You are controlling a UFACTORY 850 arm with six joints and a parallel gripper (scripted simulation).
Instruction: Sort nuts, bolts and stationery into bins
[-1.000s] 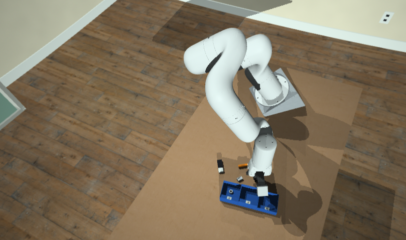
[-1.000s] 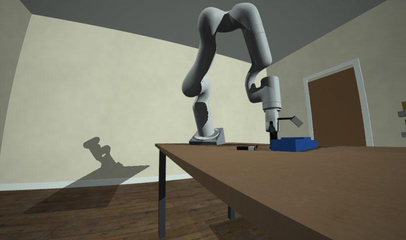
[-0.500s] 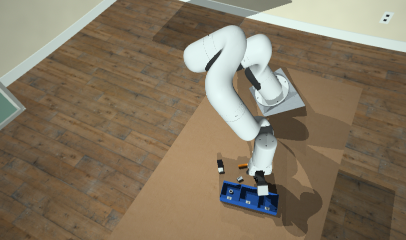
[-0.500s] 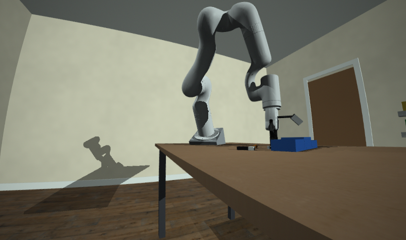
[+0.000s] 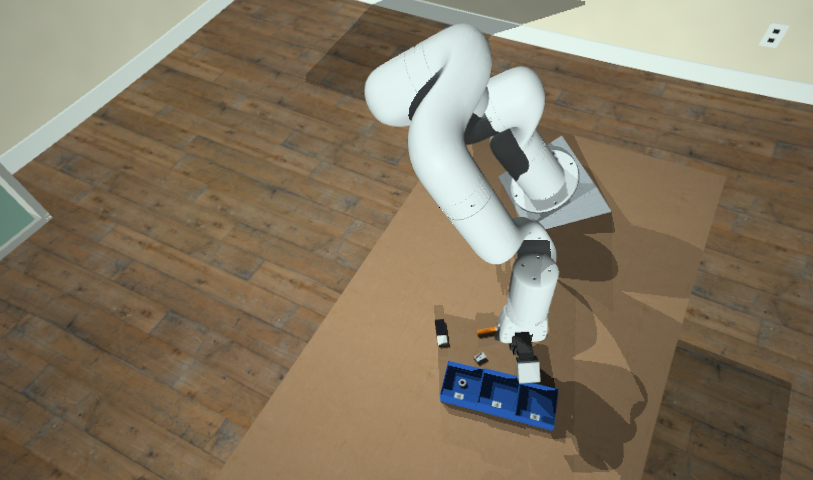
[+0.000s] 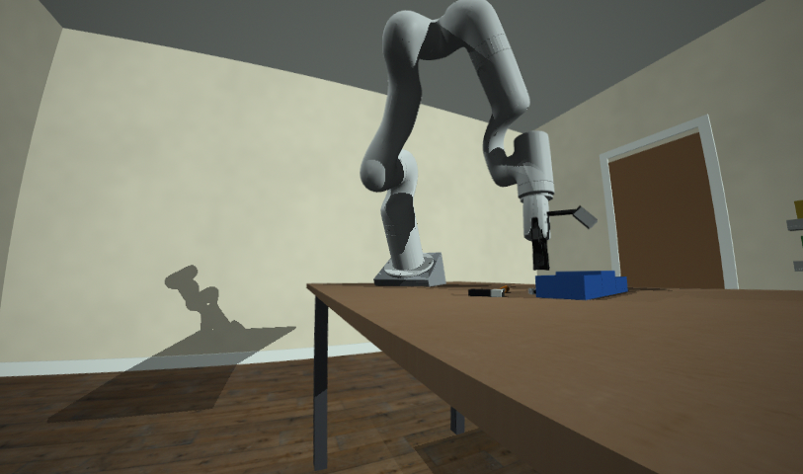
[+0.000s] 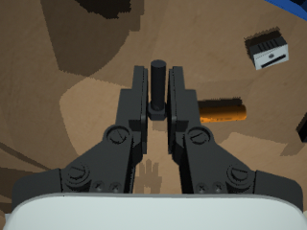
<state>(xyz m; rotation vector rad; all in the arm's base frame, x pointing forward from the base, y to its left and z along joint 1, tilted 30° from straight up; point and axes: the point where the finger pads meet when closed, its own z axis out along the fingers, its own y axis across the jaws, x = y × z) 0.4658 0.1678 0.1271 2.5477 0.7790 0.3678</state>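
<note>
The nut lies 120 mm ahead of my hand, 90 mm to the right of it and 60 mm below it. From my hand the other things lie so: black bolt: 10 mm behind, 20 mm below; blue bin: 110 mm ahead, 50 mm below; orange cylinder: 30 mm behind, 90 mm to the right, 60 mm below.
</note>
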